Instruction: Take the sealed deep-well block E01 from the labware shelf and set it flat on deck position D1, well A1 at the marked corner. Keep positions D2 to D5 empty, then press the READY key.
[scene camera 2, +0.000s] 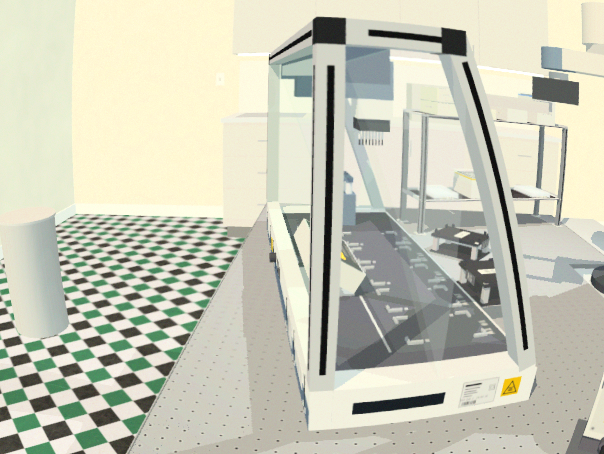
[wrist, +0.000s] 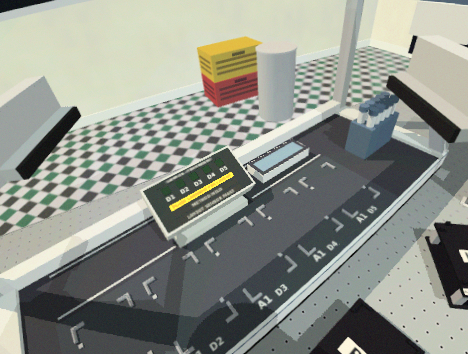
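My gripper (scene camera 2: 556, 91) (wrist: 226, 75) is open and empty, high above the deck; its fingers stand far apart at the left and right of the wrist view. The deck (scene camera 2: 425, 345) (wrist: 240, 270) has white corner brackets and labels D2 (wrist: 216, 343), D3 (wrist: 281, 290), D4 (wrist: 332, 246) and D5 (wrist: 372, 210); D1's floor label does not show. On the labware shelf (scene camera 2: 424, 165), a pale tall block (scene camera 2: 434, 100) stands at the left end of the upper level, seen through glass; its label is unreadable. A READY key cannot be made out.
A tilted status display (wrist: 200, 195) (scene camera 2: 354, 275) and a light-blue-topped tray (wrist: 278, 159) stand along the deck's far edge in the wrist view. A blue tube rack (wrist: 372, 135) is at its end. Enclosure posts (scene camera 2: 327, 215) (wrist: 348, 55) rise around the deck. Black stands (scene camera 2: 460, 237) (wrist: 370, 332) are outside.
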